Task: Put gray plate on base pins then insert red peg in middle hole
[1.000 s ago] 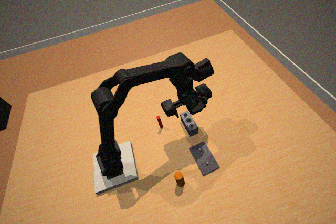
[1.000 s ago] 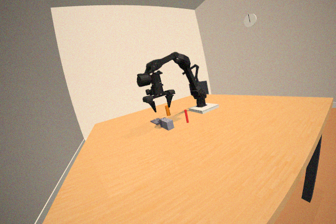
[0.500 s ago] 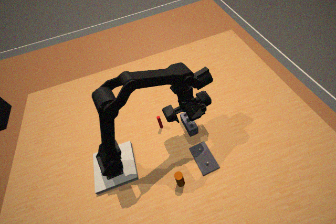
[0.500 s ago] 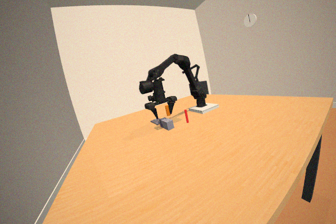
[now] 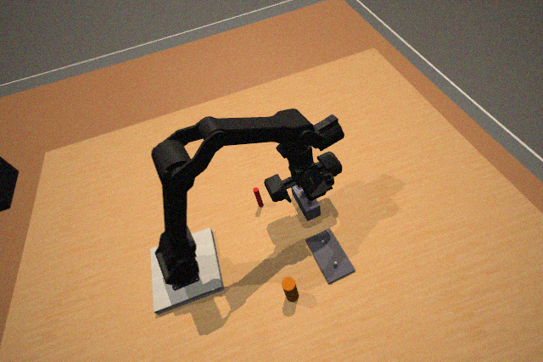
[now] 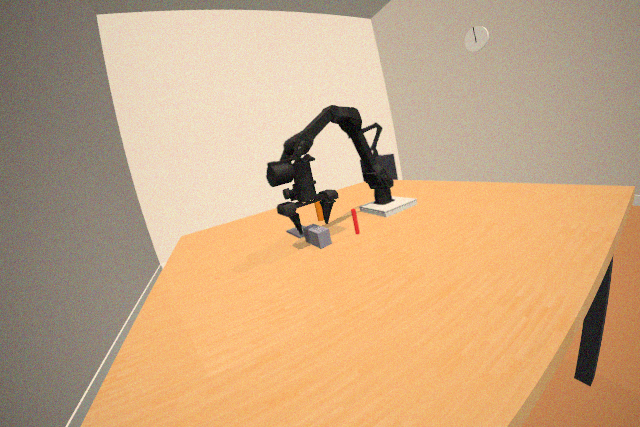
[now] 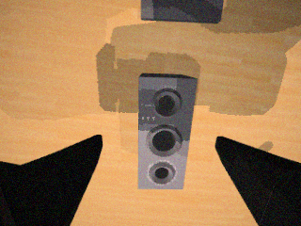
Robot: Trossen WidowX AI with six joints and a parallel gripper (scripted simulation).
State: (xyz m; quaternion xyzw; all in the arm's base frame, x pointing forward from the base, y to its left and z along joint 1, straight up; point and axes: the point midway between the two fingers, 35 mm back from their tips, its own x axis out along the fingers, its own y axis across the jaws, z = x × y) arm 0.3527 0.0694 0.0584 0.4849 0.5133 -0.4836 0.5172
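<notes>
The gray plate is 10 mm below my gripper tip. Round my gripper tip: orange cylinder 130 mm behind, 210 mm to the right, 10 mm below; red peg 120 mm behind, 50 mm to the left, 10 mm below; dark flat base 10 mm behind, 160 mm to the right, 40 mm below.
</notes>
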